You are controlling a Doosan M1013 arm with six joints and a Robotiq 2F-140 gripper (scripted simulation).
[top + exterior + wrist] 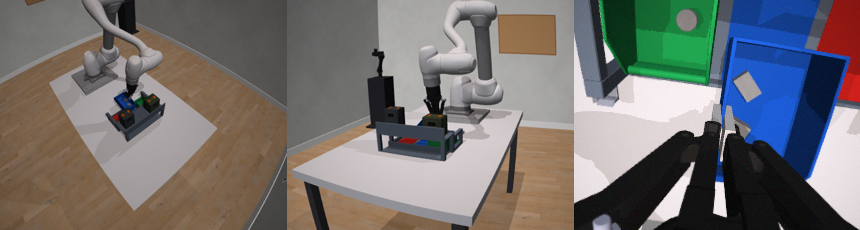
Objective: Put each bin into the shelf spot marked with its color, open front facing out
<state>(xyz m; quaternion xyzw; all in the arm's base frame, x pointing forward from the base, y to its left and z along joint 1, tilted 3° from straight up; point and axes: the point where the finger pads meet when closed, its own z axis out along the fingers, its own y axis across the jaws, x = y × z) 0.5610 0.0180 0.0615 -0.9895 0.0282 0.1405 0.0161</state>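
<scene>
My hand is 20 mm past the blue bin, 50 mm to the left of it and 40 mm above it. The rest, counted from my hand: green bin 90 mm ahead, 60 mm to the left, 70 mm below; red mark 80 mm ahead, 160 mm to the right, 110 mm below; blue mark 90 mm ahead, 50 mm to the right, 110 mm below.
</scene>
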